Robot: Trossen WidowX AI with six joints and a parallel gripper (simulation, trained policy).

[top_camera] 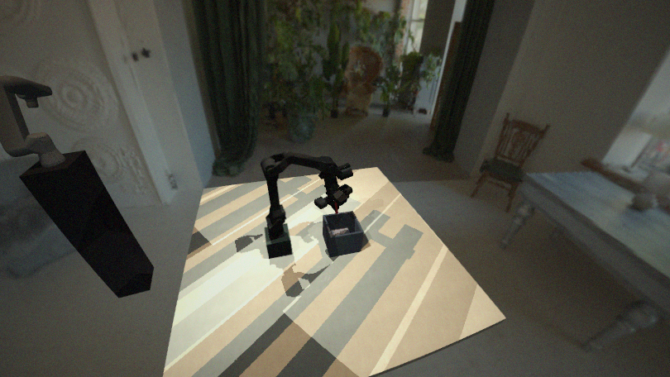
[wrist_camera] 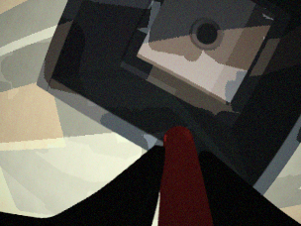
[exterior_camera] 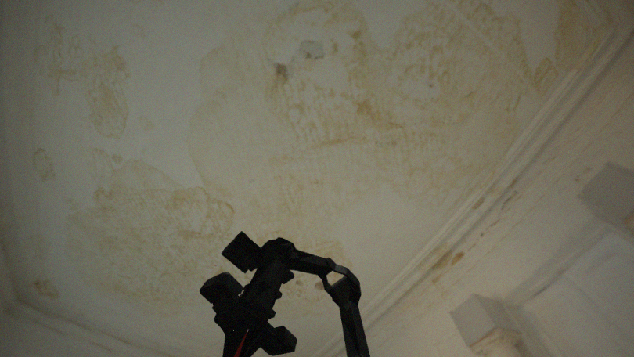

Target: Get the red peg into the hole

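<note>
Now: the grey plate 13 cm below my gripper tip, 6 cm to the right of it and 1 cm ahead of it. The rest, counted from my gripper tip: red peg 2 cm above.
</note>
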